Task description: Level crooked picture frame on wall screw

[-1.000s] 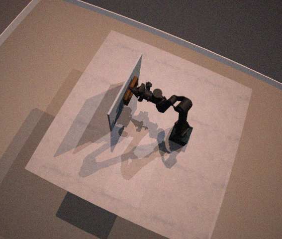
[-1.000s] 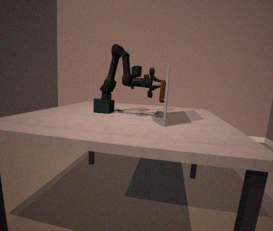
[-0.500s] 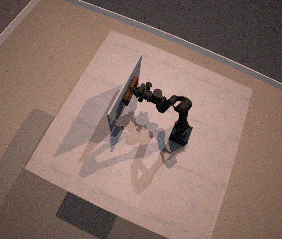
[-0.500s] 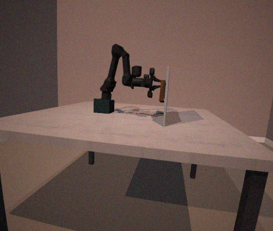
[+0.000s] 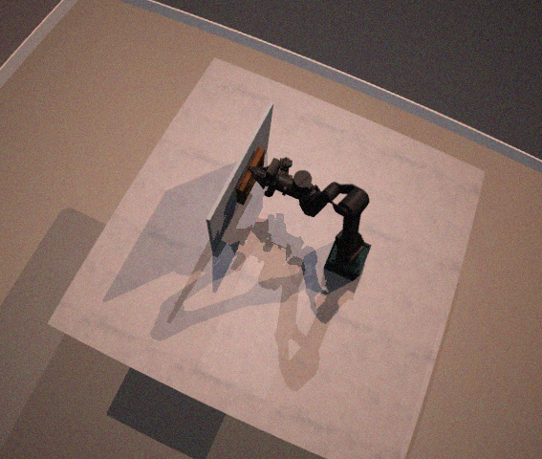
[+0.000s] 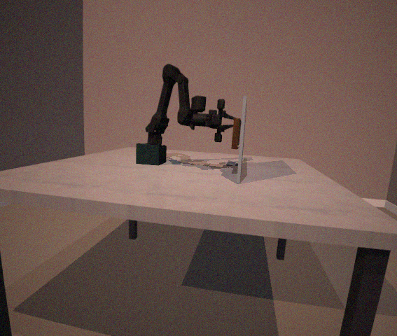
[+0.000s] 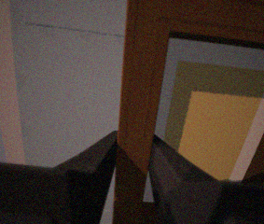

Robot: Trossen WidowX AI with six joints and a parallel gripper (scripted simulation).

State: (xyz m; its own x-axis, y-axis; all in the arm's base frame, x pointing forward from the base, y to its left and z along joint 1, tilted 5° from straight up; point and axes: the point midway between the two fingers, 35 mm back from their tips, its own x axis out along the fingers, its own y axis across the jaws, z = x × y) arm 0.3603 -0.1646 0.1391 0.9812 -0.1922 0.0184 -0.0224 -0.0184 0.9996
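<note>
My gripper tip is 5 cm above the brown wooden picture frame. Round my gripper tip: grey wall panel (7 cm below, 2 cm ahead, 1 cm to the left).
</note>
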